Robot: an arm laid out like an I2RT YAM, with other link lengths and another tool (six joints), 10 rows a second.
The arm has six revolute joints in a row. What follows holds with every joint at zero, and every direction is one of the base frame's.
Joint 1 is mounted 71.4 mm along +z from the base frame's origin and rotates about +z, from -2.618 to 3.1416 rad.
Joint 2 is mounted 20.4 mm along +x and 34.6 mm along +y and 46.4 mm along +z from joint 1 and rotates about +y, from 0 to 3.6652 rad.
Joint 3 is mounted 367 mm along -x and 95.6 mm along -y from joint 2 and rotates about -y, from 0 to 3.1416 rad.
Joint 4 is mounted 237.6 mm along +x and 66.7 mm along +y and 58.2 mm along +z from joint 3 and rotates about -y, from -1.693 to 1.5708 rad.
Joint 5 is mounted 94 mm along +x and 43.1 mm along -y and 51.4 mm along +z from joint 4 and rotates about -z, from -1.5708 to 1.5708 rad.
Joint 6 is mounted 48.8 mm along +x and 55.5 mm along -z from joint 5 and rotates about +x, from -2.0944 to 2.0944 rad.
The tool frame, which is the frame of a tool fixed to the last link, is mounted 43 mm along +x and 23 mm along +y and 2 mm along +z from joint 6; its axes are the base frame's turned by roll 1.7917, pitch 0.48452 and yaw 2.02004 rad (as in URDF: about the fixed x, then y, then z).
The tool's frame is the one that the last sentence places.
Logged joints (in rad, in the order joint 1, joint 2, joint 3, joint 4, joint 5, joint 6), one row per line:
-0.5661, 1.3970, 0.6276, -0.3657, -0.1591, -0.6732
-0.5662, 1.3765, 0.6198, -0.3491, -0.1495, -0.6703
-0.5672, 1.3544, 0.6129, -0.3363, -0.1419, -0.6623
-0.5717, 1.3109, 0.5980, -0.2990, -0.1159, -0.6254
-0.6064, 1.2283, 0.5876, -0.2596, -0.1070, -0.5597
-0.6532, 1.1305, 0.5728, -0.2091, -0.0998, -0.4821
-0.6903, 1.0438, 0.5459, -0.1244, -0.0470, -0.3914
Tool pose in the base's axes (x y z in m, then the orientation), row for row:
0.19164, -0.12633, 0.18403, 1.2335, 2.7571, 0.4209
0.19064, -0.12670, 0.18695, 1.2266, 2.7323, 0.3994
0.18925, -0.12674, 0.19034, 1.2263, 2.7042, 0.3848
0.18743, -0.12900, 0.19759, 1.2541, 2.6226, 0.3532
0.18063, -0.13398, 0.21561, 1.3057, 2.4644, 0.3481
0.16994, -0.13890, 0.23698, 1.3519, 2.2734, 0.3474
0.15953, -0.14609, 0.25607, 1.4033, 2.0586, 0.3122
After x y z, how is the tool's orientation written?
As a rotation vector, in radians.
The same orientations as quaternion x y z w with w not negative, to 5 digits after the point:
0.40405, 0.90312, 0.13787, 0.04596
0.40522, 0.90265, 0.13195, 0.06000
0.40846, 0.90072, 0.12817, 0.07368
0.42582, 0.89049, 0.11993, 0.10639
0.45822, 0.86485, 0.12216, 0.16476
0.49261, 0.82838, 0.12659, 0.23473
0.53133, 0.77944, 0.11821, 0.31015

